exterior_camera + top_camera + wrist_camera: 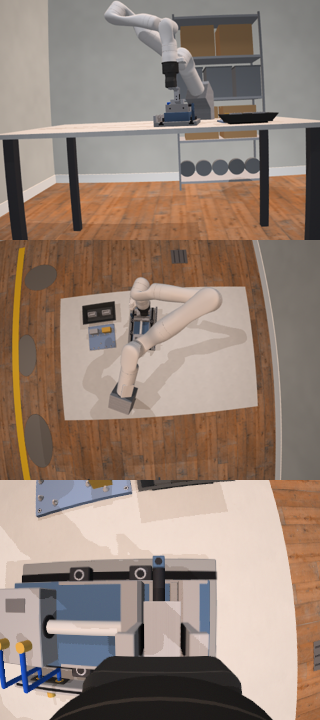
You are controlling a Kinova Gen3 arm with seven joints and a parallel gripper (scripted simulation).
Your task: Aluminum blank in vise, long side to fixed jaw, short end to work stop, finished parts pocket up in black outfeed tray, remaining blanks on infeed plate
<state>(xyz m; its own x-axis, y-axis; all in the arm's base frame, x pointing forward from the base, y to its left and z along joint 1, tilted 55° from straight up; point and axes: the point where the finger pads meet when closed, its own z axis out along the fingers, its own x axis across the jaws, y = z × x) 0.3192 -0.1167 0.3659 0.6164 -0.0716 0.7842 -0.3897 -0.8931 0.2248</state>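
Now: the gray aluminum blank 30 mm below my hand. Round my hand: yellow brass blank (260 mm to the left, 100 mm below, 50 mm ahead); then vise (90 mm below, 60 mm behind, 40 mm to the left); then blue infeed plate (320 mm to the left, 120 mm below, 30 mm ahead).
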